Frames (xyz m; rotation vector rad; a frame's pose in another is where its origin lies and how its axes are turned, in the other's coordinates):
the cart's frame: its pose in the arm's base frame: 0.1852 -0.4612 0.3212 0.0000 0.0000 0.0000
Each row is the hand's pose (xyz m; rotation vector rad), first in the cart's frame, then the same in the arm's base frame.
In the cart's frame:
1: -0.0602 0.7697 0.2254 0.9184 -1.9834 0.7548
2: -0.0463 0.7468 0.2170 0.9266 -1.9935 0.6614
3: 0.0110 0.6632 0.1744 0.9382 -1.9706 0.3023
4: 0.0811 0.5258 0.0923 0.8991 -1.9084 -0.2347
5: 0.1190 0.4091 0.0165 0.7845 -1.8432 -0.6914
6: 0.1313 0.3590 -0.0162 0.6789 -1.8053 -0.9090
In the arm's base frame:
1: 0.1250 0.3085 0.5466 0.9184 -1.9834 0.7548
2: 0.1389 0.2856 0.5382 0.9266 -1.9935 0.6614
3: 0.1962 0.2020 0.4956 0.9382 -1.9706 0.3023
4: 0.2663 0.0646 0.4135 0.8991 -1.9084 -0.2347
5: 0.3042 -0.0521 0.3377 0.7845 -1.8432 -0.6914
6: 0.3165 -0.1022 0.3050 0.6789 -1.8053 -0.9090

